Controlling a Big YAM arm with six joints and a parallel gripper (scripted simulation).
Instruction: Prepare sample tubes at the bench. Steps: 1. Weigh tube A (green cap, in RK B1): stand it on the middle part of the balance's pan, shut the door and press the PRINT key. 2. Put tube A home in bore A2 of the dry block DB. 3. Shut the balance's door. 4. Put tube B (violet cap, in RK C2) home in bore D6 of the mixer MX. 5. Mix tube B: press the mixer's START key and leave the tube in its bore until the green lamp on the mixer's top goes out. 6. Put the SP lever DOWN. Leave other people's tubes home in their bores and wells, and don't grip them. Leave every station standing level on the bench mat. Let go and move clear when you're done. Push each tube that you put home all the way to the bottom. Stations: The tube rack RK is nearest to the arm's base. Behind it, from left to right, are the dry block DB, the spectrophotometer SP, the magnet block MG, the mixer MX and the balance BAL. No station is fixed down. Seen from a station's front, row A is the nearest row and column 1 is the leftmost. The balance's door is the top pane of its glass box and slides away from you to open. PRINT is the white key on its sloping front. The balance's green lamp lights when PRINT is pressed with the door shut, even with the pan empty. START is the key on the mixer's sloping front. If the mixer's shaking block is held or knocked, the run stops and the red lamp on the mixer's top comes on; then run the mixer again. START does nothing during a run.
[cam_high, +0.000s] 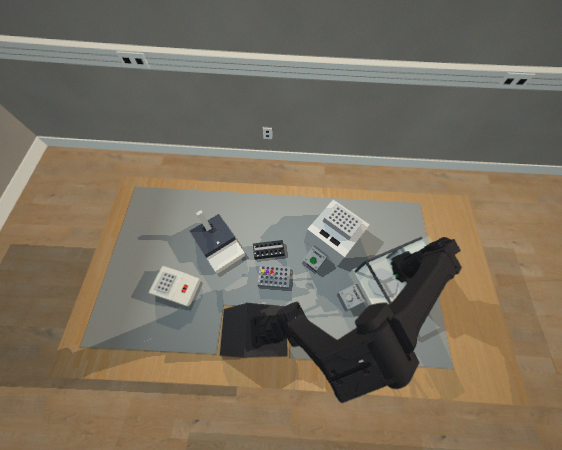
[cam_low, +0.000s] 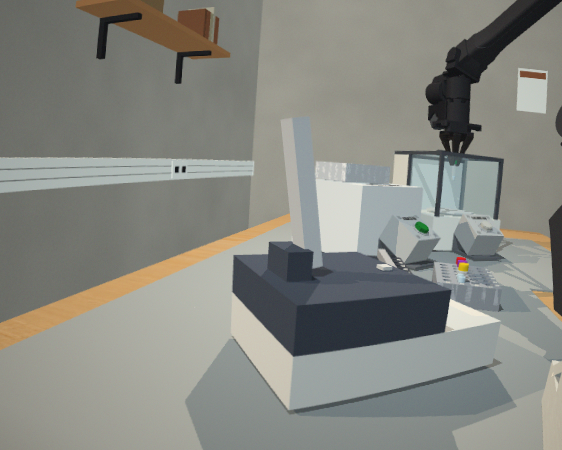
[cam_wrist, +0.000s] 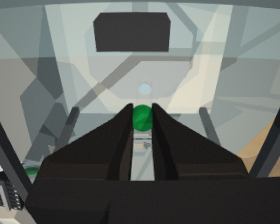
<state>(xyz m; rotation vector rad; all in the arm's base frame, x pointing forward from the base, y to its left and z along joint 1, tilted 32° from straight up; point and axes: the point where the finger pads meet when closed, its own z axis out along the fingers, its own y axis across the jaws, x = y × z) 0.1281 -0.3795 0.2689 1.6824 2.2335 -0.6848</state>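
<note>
Now: hand 12 cm above the eight-sided pan and 1 cm to the right of it. Round my hand: print key: 15 cm to the left, 12 cm below, 4 cm behind; balance door: 8 cm to the right, 3 cm ahead, 2 cm above; mixer block: 24 cm ahead, 13 cm to the left, 4 cm below.
</note>
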